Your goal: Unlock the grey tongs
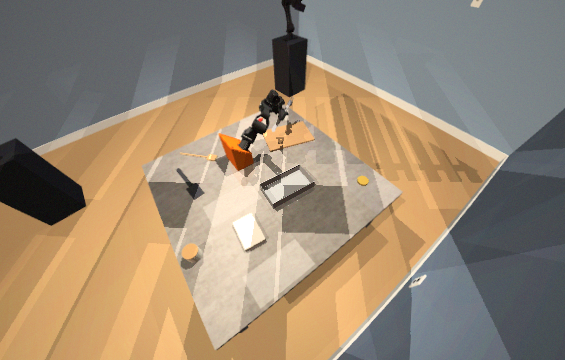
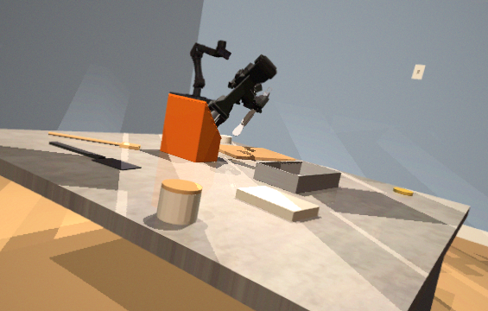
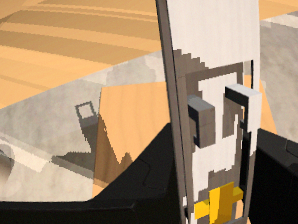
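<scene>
My gripper tip is now 1 cm to the left of the wooden board and 19 cm above it. The rest, counted from my gripper tip: black spatula: 9 cm behind, 81 cm to the right, 20 cm below; roasting tin: 37 cm ahead, 35 cm to the right, 17 cm below; yellow lock piece: 1 cm behind, 3 cm to the right, 2 cm above.
</scene>
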